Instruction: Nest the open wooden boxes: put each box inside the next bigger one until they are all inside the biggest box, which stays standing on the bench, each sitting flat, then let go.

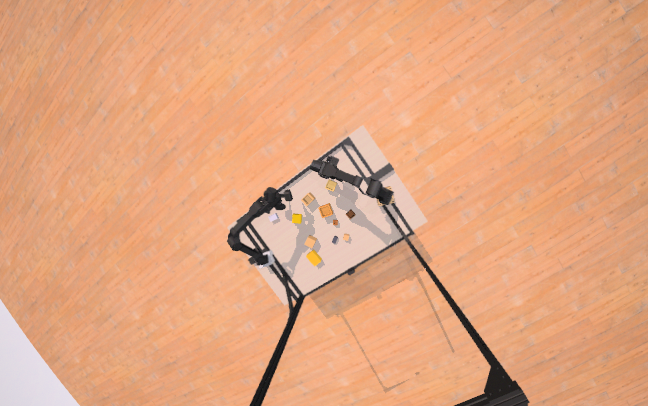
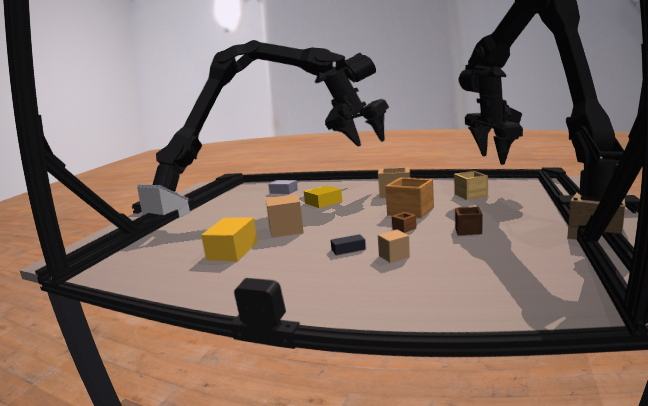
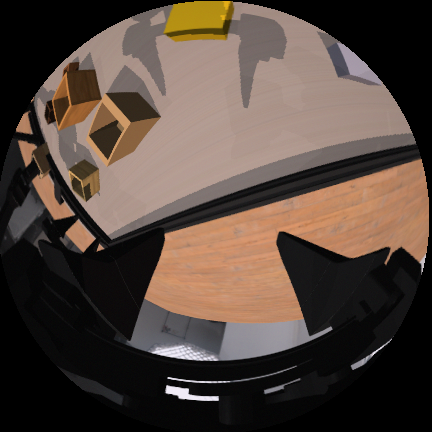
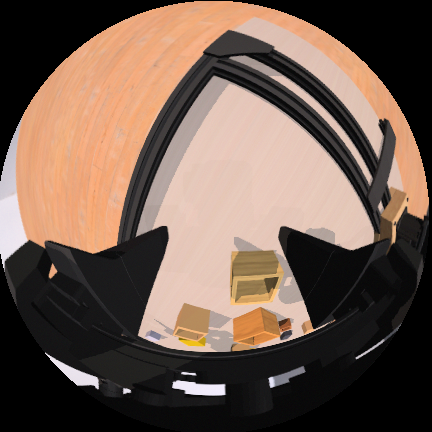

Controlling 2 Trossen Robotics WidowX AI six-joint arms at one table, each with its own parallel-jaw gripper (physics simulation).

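Pixels of known places: left gripper, fingertip midpoint: (image 1: 284,190) (image 2: 371,143) (image 3: 222,235); right gripper, fingertip midpoint: (image 2: 493,160) (image 3: 88,225) (image 4: 225,232); left arm's base, link origin: (image 1: 264,259) (image 2: 162,191); right arm's base, link origin: (image 1: 385,196) (image 2: 598,198) (image 3: 35,166) (image 4: 401,226).
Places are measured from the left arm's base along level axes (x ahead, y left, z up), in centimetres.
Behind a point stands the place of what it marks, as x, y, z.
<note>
Five open boxes stand apart on the bench, none nested. The orange box (image 1: 326,210) @(54.8, 15.8, -5.7) (image 2: 409,200) @(56.1, 12.6, -2.9) (image 3: 84,90) @(51.4, 17.8, -3.3) (image 4: 254,325) @(56.9, 19.8, -2.4) looks largest. The tan open box (image 1: 308,199) @(46.2, 27.3, -5.9) (image 2: 386,186) (image 3: 136,137) @(45.8, 30.3, -4.2) (image 4: 194,316) @(50.2, 29.1, -3.7) is behind it, the pale yellow box (image 1: 331,185) @(64.5, 30.1, -5.7) (image 2: 471,187) @(65.4, 27.0, -3.6) (image 4: 256,261) @(66.8, 32.1, -3.9) at the back right. The dark brown box (image 1: 350,214) @(68.7, 7.4, -5.8) (image 2: 468,223) @(69.5, 5.5, -4.2) and small reddish box (image 1: 335,222) @(57.2, 6.0, -5.7) (image 2: 402,223) @(57.8, 4.2, -4.5) are nearer the front. My left gripper (image 2: 371,143) @(36.3, 39.3, 3.5) (image 3: 222,235) @(36.3, 39.3, 3.5) is open and empty, high above the back of the bench. My right gripper (image 2: 493,159) @(68.6, 39.3, 0.2) (image 4: 225,232) @(68.6, 39.3, 0.2) is open and empty, above the back right near the pale yellow box.
Two yellow blocks (image 1: 314,258) @(34.6, -11.7, -1.7) (image 1: 297,218) @(34.5, 18.4, -3.4), a tan block (image 2: 285,217) @(38.5, -2.0, -2.9), a small tan cube (image 2: 393,246) @(61.1, -7.6, -3.8), a dark block (image 2: 348,244) @(53.0, -6.2, -4.8) and a lavender block (image 2: 283,187) @(19.5, 23.3, -4.5) stand around the boxes. A black frame (image 2: 190,320) @(43.7, -32.2, -7.3) edges the bench.
</note>
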